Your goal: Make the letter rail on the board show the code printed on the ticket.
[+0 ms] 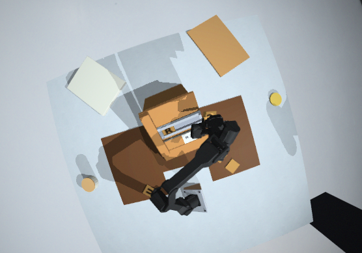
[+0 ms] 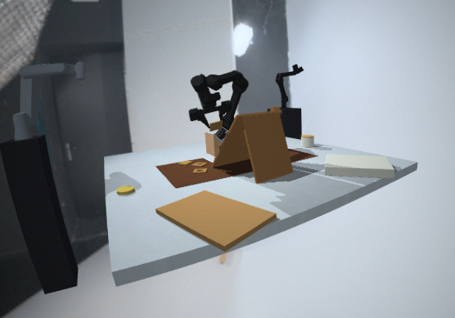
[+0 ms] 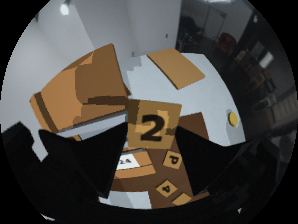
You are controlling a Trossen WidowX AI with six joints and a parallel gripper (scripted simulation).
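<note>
My gripper tip is now 13 cm above the white ticket, 10 cm to the right of it and 6 cm past it. Round my gripper tip: brown mat: 21 cm below, 17 cm to the left, 17 cm behind; orange slab: 34 cm ahead, 20 cm to the right, 20 cm below; cream slab: 49 cm to the left, 35 cm ahead, 19 cm below.
</note>
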